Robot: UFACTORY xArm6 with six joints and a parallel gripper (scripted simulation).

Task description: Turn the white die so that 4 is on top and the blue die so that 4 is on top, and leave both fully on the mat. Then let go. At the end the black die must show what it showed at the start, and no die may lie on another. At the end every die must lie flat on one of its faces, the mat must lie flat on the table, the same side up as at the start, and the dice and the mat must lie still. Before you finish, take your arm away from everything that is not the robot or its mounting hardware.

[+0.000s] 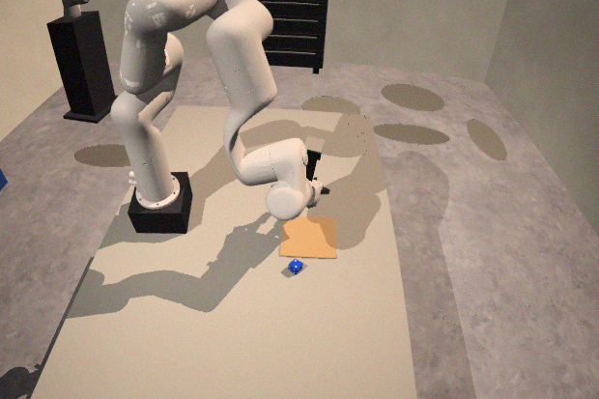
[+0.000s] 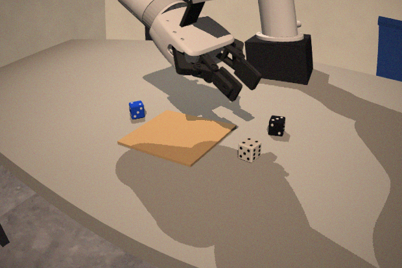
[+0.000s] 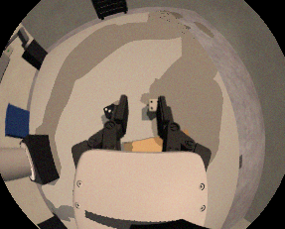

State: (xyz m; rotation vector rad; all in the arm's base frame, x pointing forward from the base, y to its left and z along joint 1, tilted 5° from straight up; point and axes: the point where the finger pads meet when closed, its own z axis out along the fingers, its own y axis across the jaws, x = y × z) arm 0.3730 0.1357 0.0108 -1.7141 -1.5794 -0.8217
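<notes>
Right now my hand is 20 mm short of the white die, 40 mm to the right of it and 90 mm above it. Also, from my hand: blue die: 20 mm ahead, 210 mm to the right, 90 mm below; orange mat: 30 mm ahead, 90 mm to the right, 100 mm below; black die: 70 mm behind, 30 mm to the left, 90 mm below.
</notes>
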